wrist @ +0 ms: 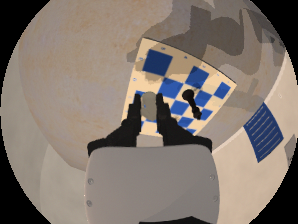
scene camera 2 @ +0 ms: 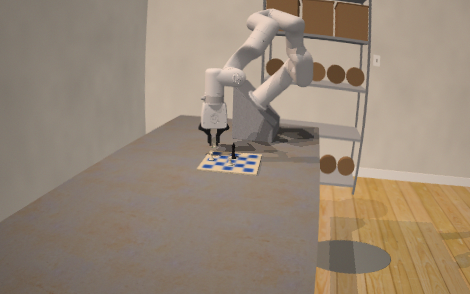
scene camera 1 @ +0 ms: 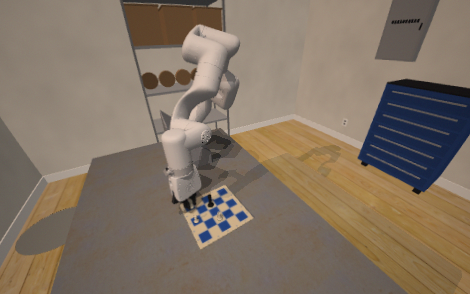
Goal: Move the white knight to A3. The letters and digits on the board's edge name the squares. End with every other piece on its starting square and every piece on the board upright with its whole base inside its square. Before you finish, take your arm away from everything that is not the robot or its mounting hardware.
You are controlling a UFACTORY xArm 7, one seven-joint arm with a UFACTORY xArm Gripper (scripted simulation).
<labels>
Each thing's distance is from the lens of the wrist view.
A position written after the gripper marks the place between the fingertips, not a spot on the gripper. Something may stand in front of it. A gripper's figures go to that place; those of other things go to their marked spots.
gripper [wrist: 148,101]: 0.14 m
blue-and-cream chessboard [wrist: 160,68]: 0.17 m
</labels>
